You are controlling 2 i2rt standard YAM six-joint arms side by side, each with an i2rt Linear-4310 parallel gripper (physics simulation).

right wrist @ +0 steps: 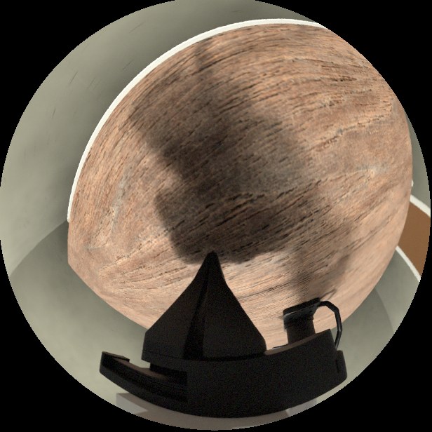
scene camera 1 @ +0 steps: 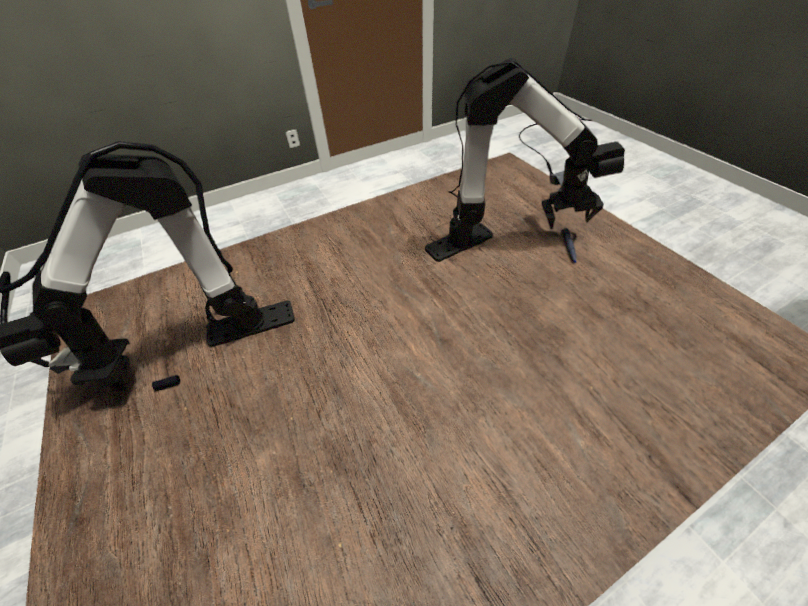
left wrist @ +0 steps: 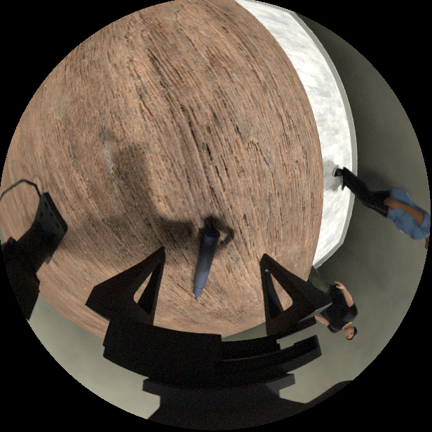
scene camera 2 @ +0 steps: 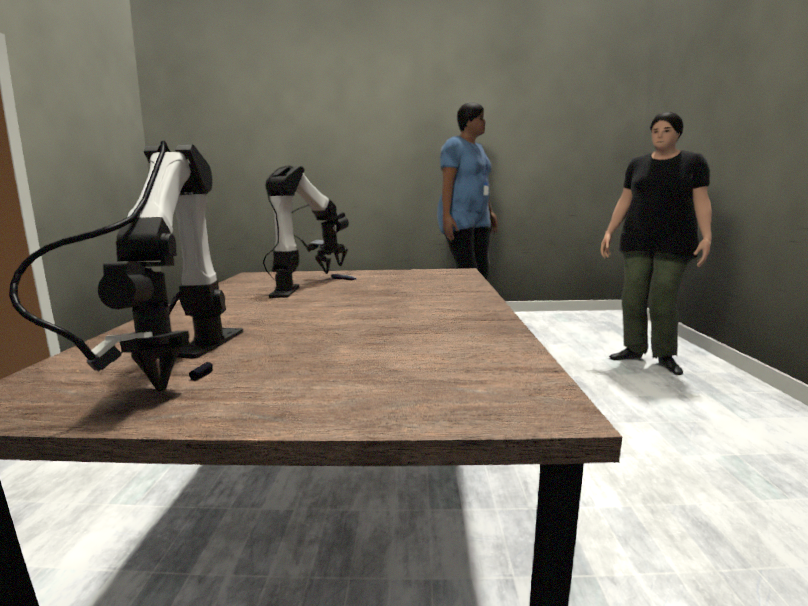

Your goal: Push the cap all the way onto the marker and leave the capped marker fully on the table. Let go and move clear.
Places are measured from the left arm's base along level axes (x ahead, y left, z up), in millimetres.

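Pixels of known places: left gripper, fingertip midpoint: [scene camera 1: 568, 224] [scene camera 2: 333, 269]; right gripper, fingertip midpoint: [scene camera 1: 122, 389] [scene camera 2: 161, 390]; left arm's base, origin of the base link: [scene camera 1: 459, 242] [scene camera 2: 285, 291]; right arm's base, origin of the base link: [scene camera 1: 251, 324] [scene camera 2: 210, 343].
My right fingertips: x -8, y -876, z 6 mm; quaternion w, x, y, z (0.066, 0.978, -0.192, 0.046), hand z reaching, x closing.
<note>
For each thing: its top centre in the pictures, then the offset to it from my right fingertips. Level surfaces: height alone.
- dark blue marker, middle of its top: [scene camera 1: 571, 243] [scene camera 2: 344, 275] dx +199, dy +1111, dz +12 mm
- short dark cap, middle of its top: [scene camera 2: 200, 366] [scene camera 1: 164, 380] dx +36, dy +84, dz +13 mm
- wooden table, its level: dz -6 mm
The dark blue marker [scene camera 1: 570, 247] [scene camera 2: 342, 277] [left wrist: 204, 265] lies on the table at the right of scene camera 1. My left gripper [scene camera 1: 569, 222] [scene camera 2: 332, 267] [left wrist: 213, 256] is open above the table near it; in the left wrist view the marker shows between the two fingers, held by neither. The short dark cap [scene camera 1: 165, 382] [scene camera 2: 201, 371] lies on its side on the table at the left, apart from the marker. My right gripper [scene camera 1: 118, 384] [scene camera 2: 160, 389] [right wrist: 213, 256] is shut and empty, low over the table beside the cap. The cap does not show in the right wrist view.
The wooden table [scene camera 1: 417, 391] [scene camera 2: 365, 391] carries both arm bases, the left arm's [scene camera 1: 458, 242] and the right arm's [scene camera 1: 250, 322]. The table's left edge runs near my right gripper. Two people [scene camera 2: 466, 182] [scene camera 2: 664, 208] stand on the floor beyond the table.
</note>
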